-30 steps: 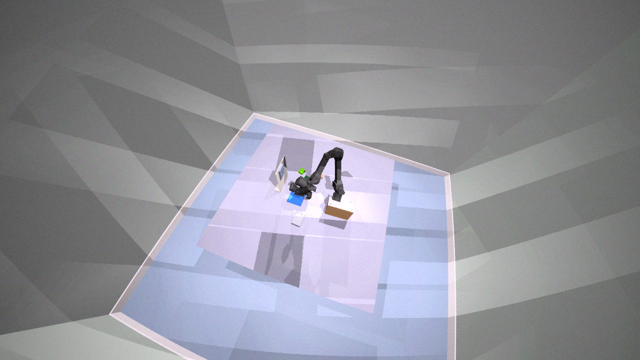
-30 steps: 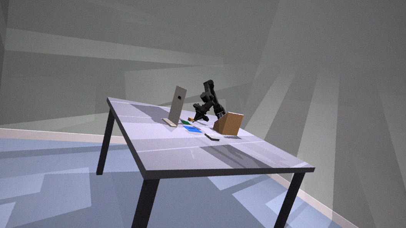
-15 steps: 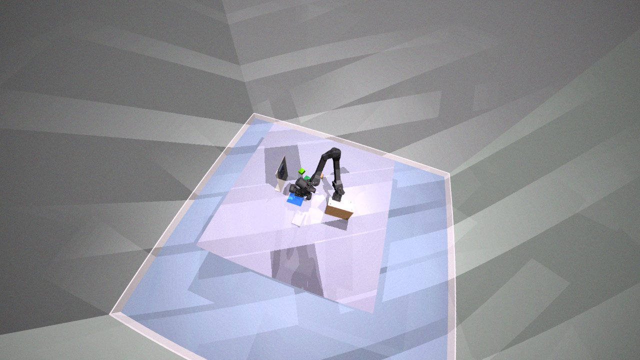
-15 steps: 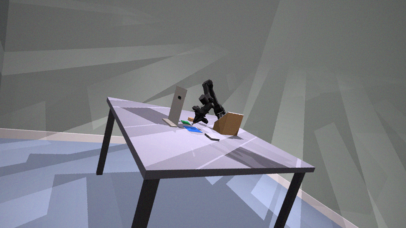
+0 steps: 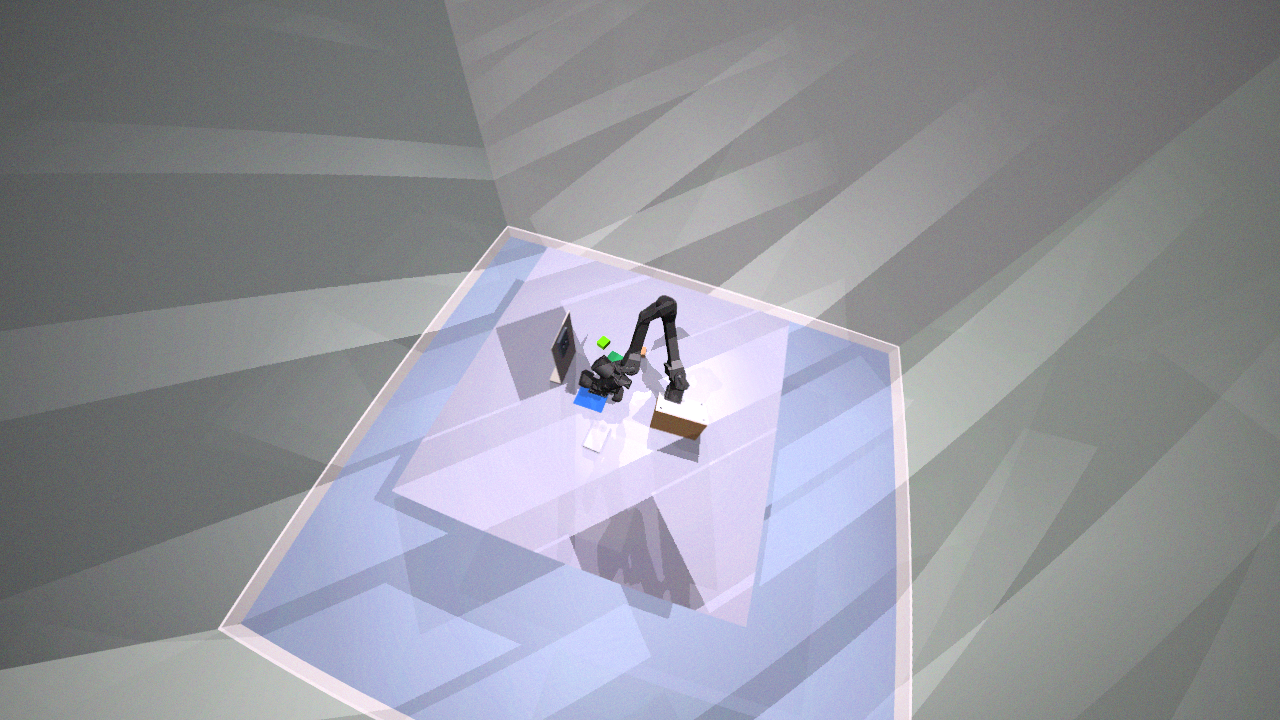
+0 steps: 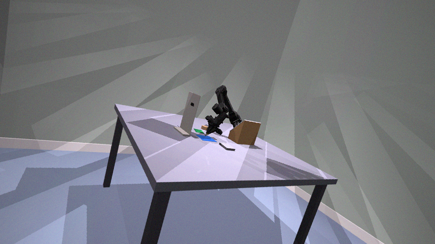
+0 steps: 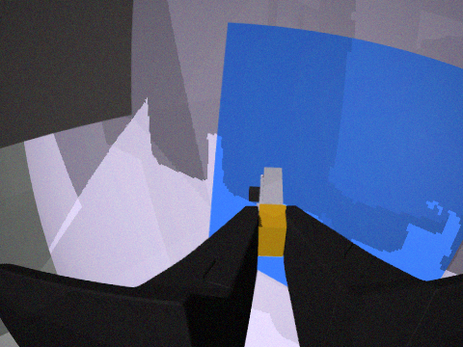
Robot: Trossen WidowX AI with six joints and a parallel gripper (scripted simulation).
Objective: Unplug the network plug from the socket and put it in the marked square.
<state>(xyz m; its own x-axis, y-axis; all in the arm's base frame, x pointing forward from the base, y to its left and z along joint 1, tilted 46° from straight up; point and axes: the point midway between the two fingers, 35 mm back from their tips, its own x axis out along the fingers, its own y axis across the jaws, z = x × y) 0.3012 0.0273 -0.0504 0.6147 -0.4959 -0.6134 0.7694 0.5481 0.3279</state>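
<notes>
The blue square lies 1 cm behind my gripper tip and 3 cm below it. Round my gripper tip: network plug right at my gripper tip; upright panel 14 cm ahead, 8 cm to the right, 10 cm above; small block 12 cm behind, 26 cm to the right, 2 cm below.
</notes>
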